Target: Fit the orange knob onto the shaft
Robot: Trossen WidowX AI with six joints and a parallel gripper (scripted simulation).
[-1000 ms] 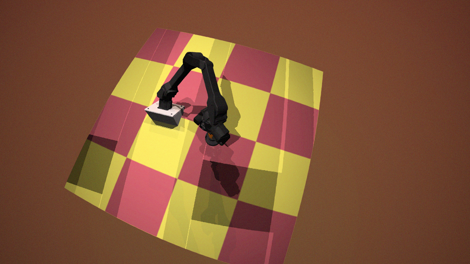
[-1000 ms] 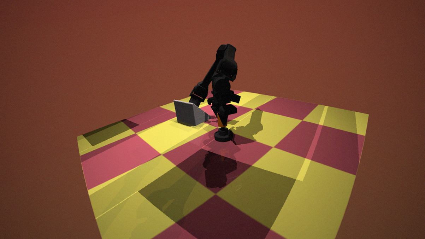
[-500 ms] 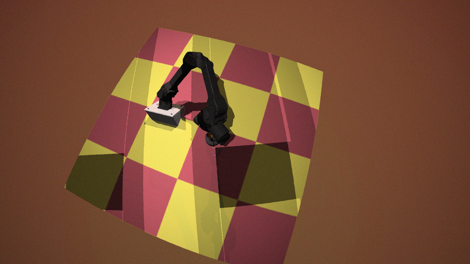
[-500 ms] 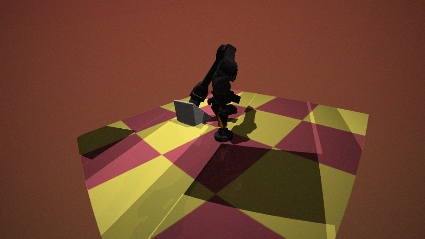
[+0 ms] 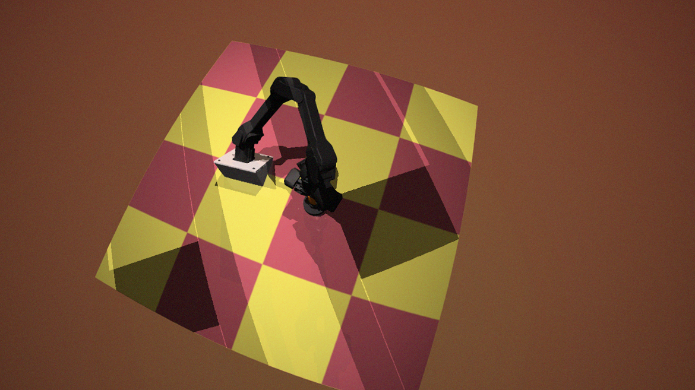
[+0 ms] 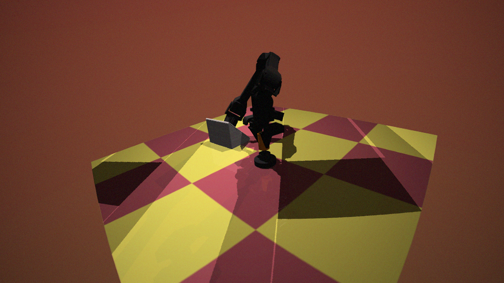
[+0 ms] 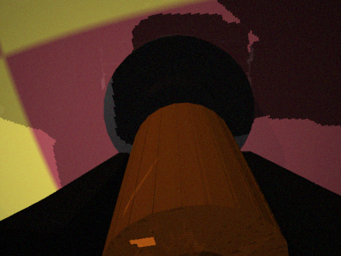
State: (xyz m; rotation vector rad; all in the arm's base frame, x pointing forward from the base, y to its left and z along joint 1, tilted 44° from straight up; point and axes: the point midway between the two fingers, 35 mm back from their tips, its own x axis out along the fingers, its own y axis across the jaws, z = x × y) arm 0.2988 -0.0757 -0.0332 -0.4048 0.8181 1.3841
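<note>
My gripper tip is now 2 cm below the orange knob. Also, from my gripper tip: round dark pedestal 4 cm below.
</note>
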